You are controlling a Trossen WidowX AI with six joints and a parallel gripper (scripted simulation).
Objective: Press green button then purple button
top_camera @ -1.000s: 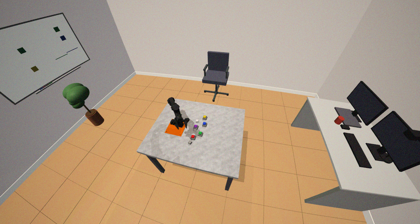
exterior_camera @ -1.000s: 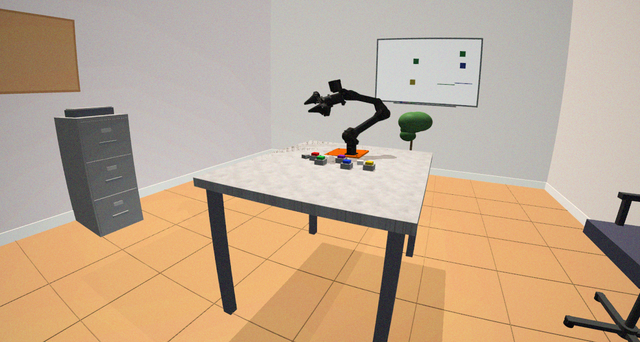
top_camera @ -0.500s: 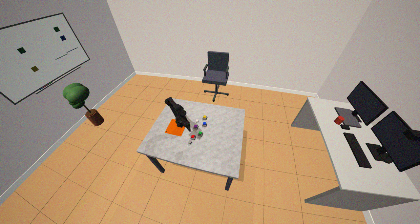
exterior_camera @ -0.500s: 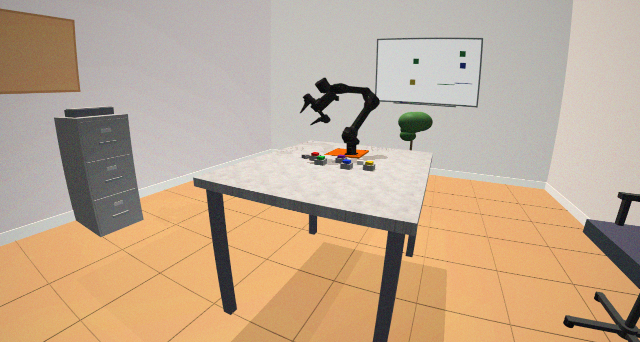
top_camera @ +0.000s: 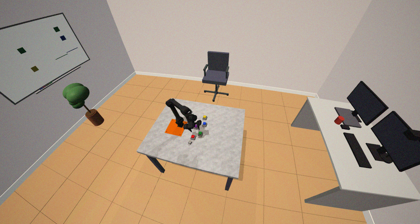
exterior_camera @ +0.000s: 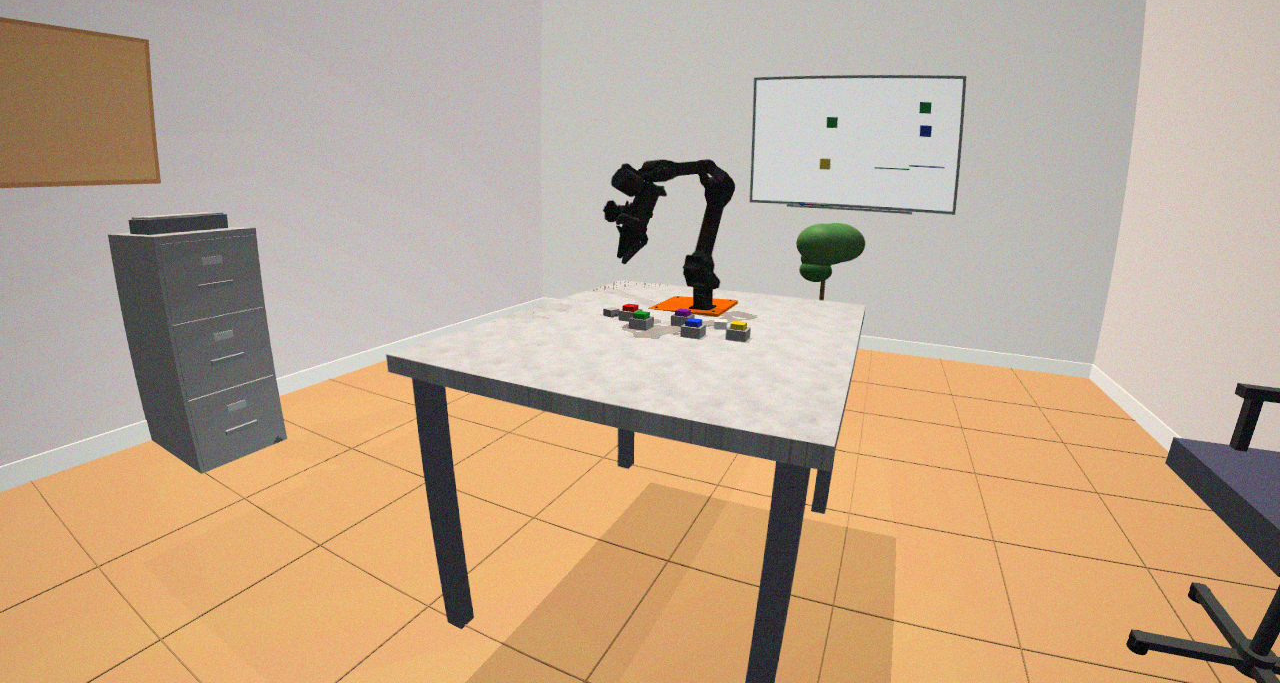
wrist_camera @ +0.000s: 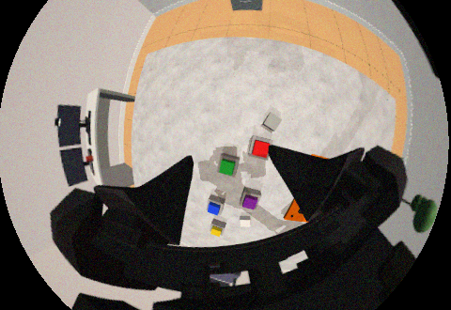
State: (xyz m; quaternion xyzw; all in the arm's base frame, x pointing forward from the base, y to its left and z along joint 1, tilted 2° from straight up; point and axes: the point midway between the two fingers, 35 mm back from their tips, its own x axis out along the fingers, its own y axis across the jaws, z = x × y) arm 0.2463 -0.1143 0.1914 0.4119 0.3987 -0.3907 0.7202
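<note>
My gripper tip is 13 cm above the green button, 7 cm to the right of it and 2 cm short of it. The rest, counted from my gripper tip: blue button: 21 cm to the left, 13 cm below, 2 cm ahead; then purple button: 15 cm to the left, 13 cm below, 7 cm behind; then red button: 13 cm below, 5 cm behind.
</note>
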